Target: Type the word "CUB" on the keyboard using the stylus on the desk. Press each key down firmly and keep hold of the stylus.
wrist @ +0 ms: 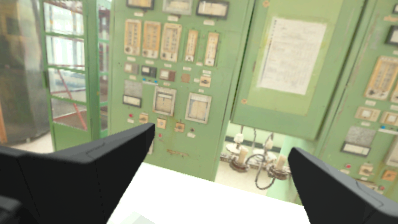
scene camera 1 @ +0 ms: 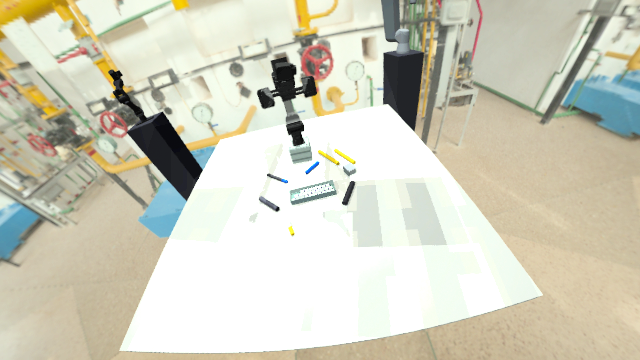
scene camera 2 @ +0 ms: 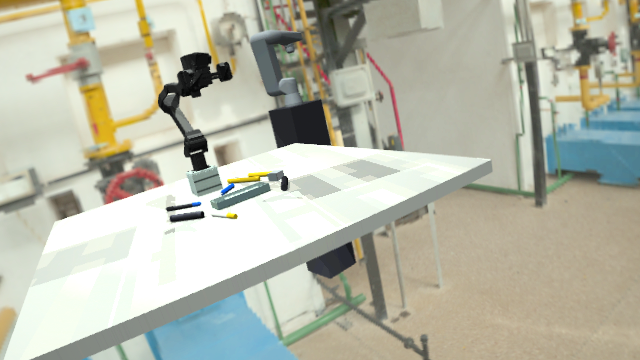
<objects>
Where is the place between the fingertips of the gripper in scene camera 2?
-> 214, 69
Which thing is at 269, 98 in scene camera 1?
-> The gripper.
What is the gripper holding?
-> Nothing.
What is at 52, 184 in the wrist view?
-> The gripper.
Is the gripper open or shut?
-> Open.
</objects>
